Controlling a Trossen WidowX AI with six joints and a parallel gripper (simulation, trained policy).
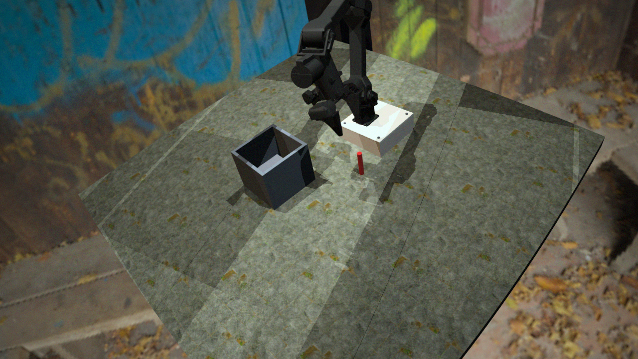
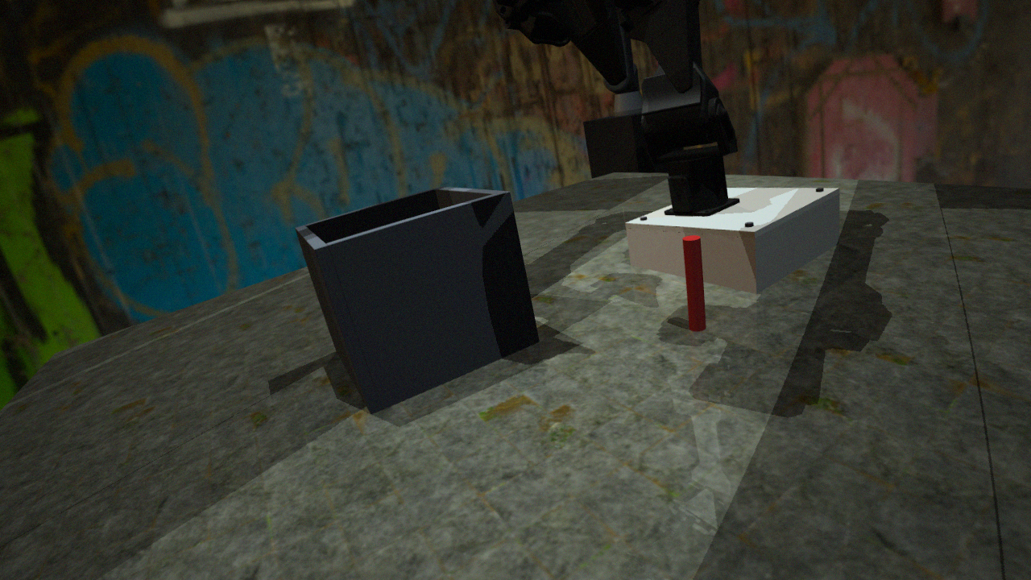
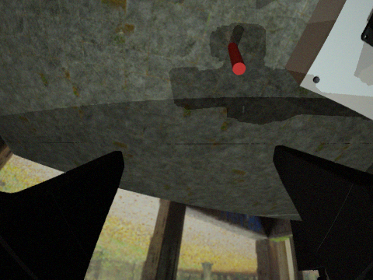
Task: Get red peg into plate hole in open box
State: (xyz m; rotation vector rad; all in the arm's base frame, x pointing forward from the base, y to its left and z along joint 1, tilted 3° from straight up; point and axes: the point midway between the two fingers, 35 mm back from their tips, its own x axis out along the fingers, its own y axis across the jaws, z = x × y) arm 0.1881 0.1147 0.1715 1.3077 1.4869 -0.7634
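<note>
My gripper tip is now 160 mm above the red peg, 30 mm past it and 10 mm to the left of it. From my gripper tip the other things lie so: grey plate: 190 mm to the right, 150 mm below, 140 mm ahead.
</note>
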